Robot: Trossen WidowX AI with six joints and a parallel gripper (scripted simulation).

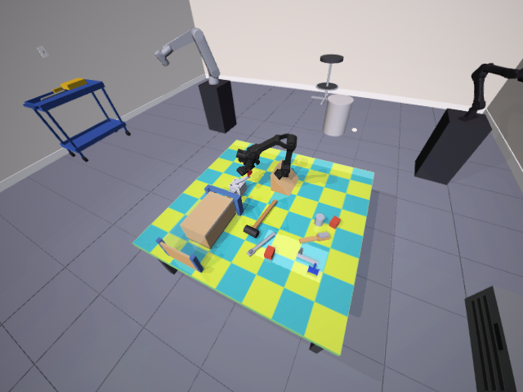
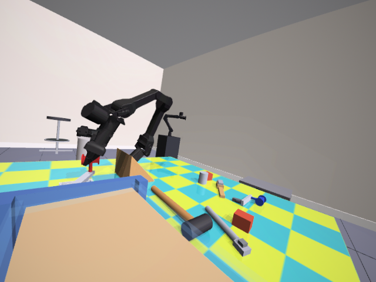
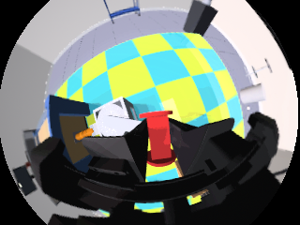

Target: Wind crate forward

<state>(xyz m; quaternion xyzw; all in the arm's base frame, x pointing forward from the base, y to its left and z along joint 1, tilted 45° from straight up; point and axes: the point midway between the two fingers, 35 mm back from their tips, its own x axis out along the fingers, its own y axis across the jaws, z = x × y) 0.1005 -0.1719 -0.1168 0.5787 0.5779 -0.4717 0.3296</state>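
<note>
Right now my gripper tip is 40 mm short of the winch handle and 20 mm above it. From my gripper tip the other things lie so: brush 620 mm to the left, 220 mm ahead, 110 mm below; then red grip 20 mm to the left, 10 mm above; then grey winch 100 mm below, 80 mm ahead, 30 mm to the right.
</note>
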